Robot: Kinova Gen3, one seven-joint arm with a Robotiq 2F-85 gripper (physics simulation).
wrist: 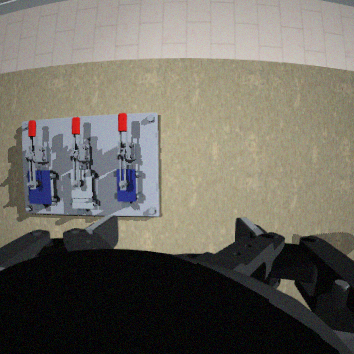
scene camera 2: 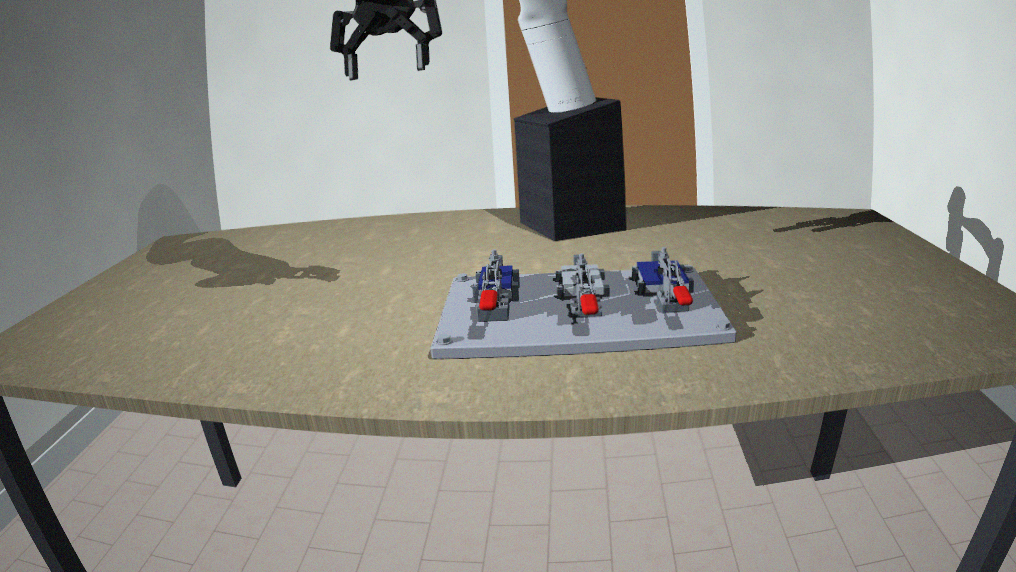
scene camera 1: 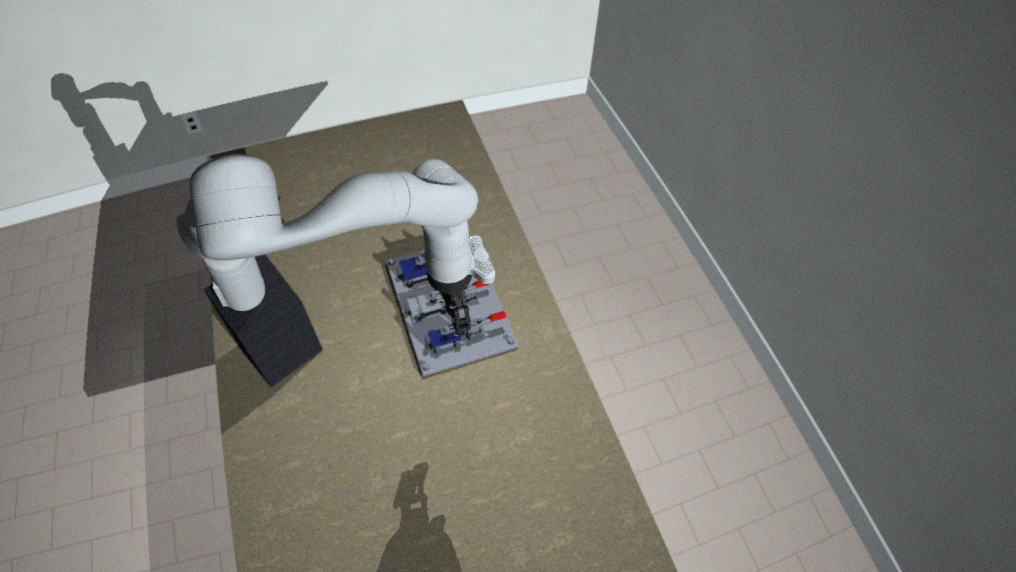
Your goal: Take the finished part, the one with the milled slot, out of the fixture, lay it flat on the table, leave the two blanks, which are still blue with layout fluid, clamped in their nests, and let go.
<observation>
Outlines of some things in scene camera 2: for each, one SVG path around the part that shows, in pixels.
My gripper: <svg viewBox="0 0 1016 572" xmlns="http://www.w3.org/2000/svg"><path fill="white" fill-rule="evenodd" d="M333 13L330 50L344 55L346 77L349 76L350 81L358 79L358 60L355 51L368 35L377 36L384 33L397 33L403 28L417 40L416 58L418 71L425 70L425 65L429 65L429 42L442 35L436 0L355 0L356 6L354 11L335 11ZM353 18L359 25L352 33L346 45L344 45L345 26ZM416 8L426 13L430 31L424 33L409 19Z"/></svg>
A finished part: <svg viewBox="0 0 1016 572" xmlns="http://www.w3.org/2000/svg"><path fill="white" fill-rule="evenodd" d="M587 265L587 268L590 268L590 278L593 275L595 279L595 295L604 295L604 287L598 265ZM577 265L561 266L564 296L577 296L577 284L575 282L576 273L578 273L576 271Z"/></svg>
</observation>
